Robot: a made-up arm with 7 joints.
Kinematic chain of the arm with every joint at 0, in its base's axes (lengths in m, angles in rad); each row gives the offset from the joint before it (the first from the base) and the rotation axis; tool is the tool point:
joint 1: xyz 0 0 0.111 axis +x
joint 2: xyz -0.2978 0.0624 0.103 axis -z
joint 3: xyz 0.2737 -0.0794 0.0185 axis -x
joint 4: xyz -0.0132 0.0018 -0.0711 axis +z
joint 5: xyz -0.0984 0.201 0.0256 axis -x
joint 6: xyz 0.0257 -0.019 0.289 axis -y
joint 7: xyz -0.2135 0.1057 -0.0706 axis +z
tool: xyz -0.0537 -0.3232 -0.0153
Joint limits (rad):
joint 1: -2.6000..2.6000
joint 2: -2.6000..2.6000
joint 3: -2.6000..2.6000
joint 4: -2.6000..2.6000
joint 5: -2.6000..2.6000
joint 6: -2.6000..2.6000
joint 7: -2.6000..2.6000
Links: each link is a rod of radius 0.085 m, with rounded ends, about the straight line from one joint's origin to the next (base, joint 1, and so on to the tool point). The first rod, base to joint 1, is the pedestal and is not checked.
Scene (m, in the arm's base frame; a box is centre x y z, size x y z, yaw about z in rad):
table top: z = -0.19
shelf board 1: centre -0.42 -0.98 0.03 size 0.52 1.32 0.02 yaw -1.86
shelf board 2: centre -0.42 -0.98 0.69 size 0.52 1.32 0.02 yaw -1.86
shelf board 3: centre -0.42 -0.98 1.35 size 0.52 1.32 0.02 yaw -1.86
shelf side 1: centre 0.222 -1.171 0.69 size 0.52 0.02 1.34 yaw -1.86
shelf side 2: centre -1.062 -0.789 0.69 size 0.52 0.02 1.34 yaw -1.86
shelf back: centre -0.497 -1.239 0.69 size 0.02 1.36 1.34 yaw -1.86
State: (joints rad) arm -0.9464 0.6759 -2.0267 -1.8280 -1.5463 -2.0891 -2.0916
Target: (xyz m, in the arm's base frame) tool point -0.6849 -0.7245 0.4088
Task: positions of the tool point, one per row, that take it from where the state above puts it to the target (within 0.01 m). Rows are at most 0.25 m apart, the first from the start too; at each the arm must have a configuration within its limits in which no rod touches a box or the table.
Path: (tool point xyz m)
1: -0.7685 -0.1606 0.2598
2: -0.7755 -0.3542 0.3294
3: -0.7467 -0.5458 0.3787
4: -0.6849 -0.7245 0.4088

